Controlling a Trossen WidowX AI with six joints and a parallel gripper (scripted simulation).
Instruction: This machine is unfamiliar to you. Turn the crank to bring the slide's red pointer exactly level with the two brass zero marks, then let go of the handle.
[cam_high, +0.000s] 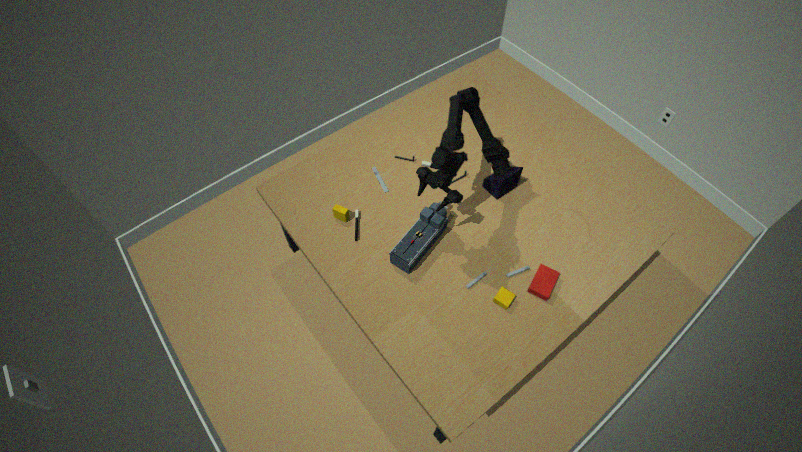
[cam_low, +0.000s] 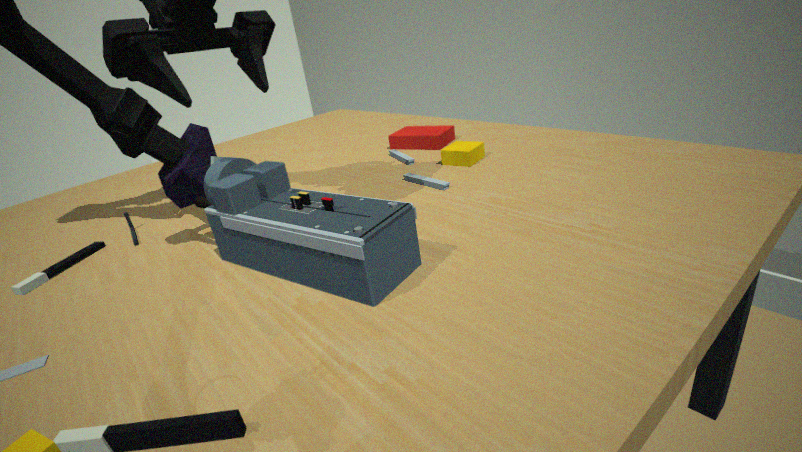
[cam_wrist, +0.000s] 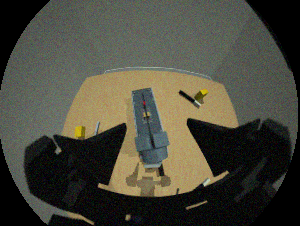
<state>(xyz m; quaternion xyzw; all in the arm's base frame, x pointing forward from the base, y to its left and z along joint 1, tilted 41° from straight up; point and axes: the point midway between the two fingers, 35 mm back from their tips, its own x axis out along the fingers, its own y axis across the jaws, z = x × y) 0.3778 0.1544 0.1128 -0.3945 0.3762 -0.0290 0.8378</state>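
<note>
Now: the dark crank handle 14 cm below my gripper tip, 11 cm behind it and 5 cm to the right of it. The rest, counted from my gripper tip: red pointer: 12 cm below, 9 cm ahead, 5 cm to the left; red block: 42 cm to the left, 27 cm behind, 19 cm below; grey bar: 34 cm to the right, 20 cm below, 2 cm ahead.
</note>
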